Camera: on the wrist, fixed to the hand. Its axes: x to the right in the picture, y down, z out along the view.
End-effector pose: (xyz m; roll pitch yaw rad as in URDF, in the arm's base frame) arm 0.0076 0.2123 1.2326 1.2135 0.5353 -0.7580
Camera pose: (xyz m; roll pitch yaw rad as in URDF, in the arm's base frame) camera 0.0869 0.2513 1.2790 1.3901 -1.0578 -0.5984
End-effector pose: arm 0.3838 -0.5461 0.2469 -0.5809 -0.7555 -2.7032
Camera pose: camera 0.3394 -0.6066 0.1811 -0.8176 0.2374 -1.3223
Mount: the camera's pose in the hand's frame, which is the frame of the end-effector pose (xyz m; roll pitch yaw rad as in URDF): 0.0028 0.0811 -0.0581 -0.0515 -0.2791 1.5996
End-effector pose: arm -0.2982 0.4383 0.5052 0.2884 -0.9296 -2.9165
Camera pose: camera -0.3043 0.3402 0.4879 -1.0574 -0.3039 -0.8579
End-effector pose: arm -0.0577 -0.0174 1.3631 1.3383 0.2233 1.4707
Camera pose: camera -0.1308 0.0073 1.4264 1.7573 -1.3698 1.2347
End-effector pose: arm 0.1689 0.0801 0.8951 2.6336 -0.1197 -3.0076
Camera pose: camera 0.1711 0.1234 0.9850 -3.0560 -0.2236 1.6488
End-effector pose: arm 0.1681 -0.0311 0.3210 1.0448 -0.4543 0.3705
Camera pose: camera 0.1208 0.0481 0.3590 -1.1715 -1.0330 3.0151
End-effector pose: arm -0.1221 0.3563 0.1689 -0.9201 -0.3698 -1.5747
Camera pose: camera -0.1194 0.3176 0.0769 -0.4770 0.6032 -0.2370
